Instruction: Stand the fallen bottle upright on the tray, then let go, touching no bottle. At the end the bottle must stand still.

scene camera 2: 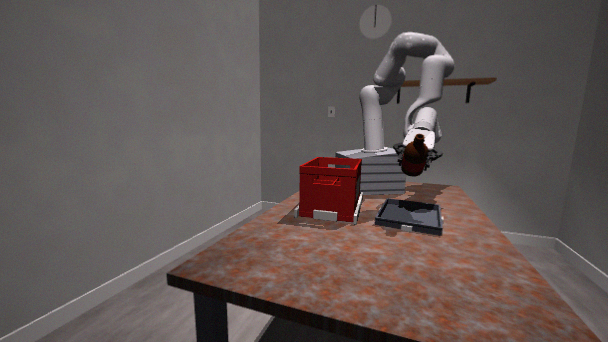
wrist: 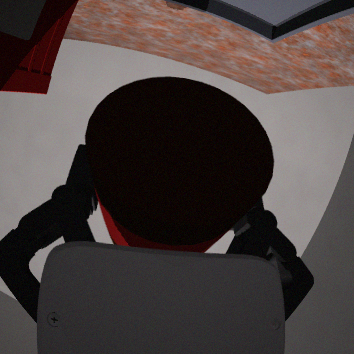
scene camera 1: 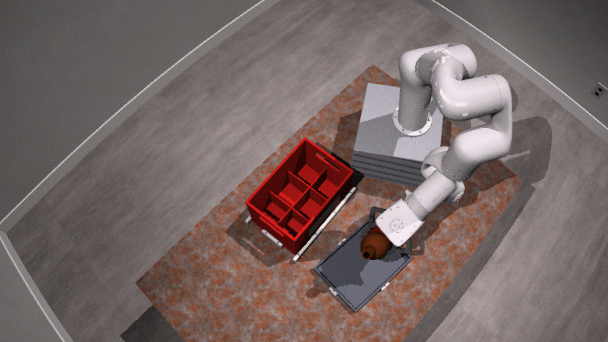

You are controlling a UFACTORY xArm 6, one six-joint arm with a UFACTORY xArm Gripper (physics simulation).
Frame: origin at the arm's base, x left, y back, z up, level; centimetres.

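Seen in the pictures: gripper, fingertip midpoint: (scene camera 2: pixel 412 165) (wrist: pixel 169 150); arm's base, origin of the base link: (scene camera 2: pixel 374 150) (scene camera 1: pixel 412 120).
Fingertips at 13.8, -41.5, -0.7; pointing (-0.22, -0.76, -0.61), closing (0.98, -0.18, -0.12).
Observation:
Offsets run from my fingertips to a thing's top centre, as dx, dy, dz. Level surfaces: height alone.
A brown bottle with a red label (scene camera 1: pixel 375 245) (scene camera 2: pixel 415 157) (wrist: pixel 175 160) is held in the air, well above the table. Its neck points up and leans toward scene camera 2, so it is tilted; the wrist view shows its dark base. My gripper (scene camera 2: pixel 417 156) (wrist: pixel 169 150) is shut on the bottle's body, one finger on each side. The dark grey tray @(+0.4, -0.7, -15.5) (scene camera 1: pixel 356 307) (scene camera 2: pixel 409 228) (wrist: pixel 240 20) lies flat on the table below the bottle, which touches neither the tray nor the table. In scene camera 1 the bottle and wrist cover the tray's far part.
A red crate with compartments @(-27.1, +1.9, -0.6) (scene camera 1: pixel 275 227) (scene camera 2: pixel 327 197) (wrist: pixel 27 82) stands beside the tray, with white strips (scene camera 1: pixel 325 225) (scene camera 2: pixel 325 215) at its foot. The grey stepped base (scene camera 1: pixel 382 140) (scene camera 2: pixel 382 172) of the arm stands behind. The mottled table @(dz -18.1) (scene camera 1: pixel 225 285) (scene camera 2: pixel 350 265) carries them.

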